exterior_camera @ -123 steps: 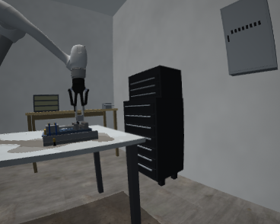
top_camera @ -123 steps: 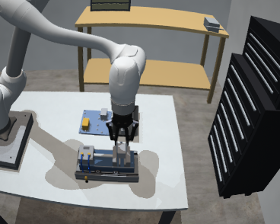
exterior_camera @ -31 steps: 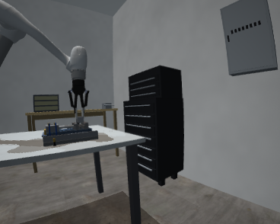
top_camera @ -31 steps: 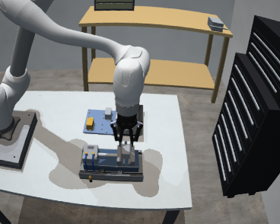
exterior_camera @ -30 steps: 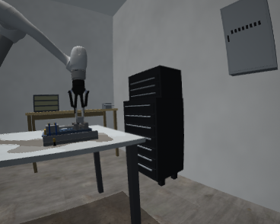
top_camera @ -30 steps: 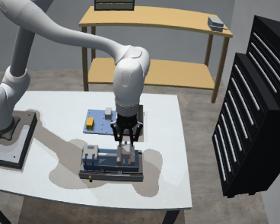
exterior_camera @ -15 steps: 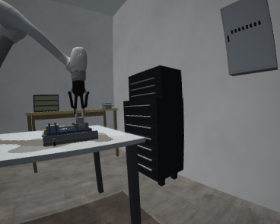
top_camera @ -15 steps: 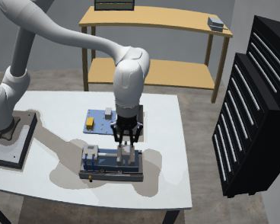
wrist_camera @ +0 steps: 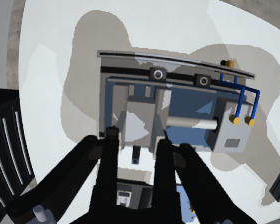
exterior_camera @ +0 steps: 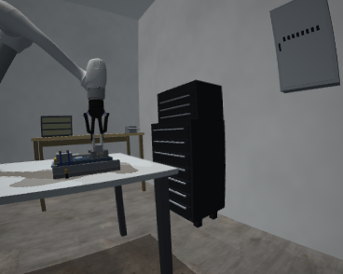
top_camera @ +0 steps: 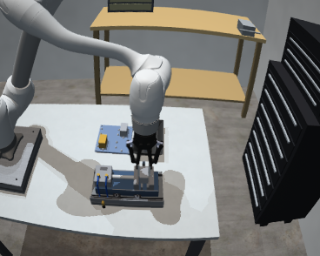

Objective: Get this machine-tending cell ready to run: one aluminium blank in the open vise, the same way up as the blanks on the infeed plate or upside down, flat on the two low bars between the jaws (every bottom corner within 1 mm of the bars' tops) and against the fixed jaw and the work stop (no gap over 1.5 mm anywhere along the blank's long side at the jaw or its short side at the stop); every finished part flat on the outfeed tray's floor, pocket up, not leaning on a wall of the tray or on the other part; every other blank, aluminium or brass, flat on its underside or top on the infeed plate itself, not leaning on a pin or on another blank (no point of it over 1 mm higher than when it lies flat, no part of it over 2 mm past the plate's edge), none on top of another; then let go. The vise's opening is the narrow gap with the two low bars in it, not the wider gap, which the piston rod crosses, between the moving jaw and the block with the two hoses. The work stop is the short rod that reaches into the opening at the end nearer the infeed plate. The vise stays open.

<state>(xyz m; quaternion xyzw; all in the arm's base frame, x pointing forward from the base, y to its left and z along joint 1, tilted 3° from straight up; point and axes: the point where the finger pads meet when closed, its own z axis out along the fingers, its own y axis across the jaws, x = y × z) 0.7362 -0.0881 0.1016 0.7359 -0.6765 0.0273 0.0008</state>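
My hand is 4 cm above the aluminium blank. Round my hand: hose block: 17 cm behind, 6 cm below, 1 cm to the right; vise: 10 cm below, 7 cm behind; work stop: 5 cm to the left, 5 cm below.
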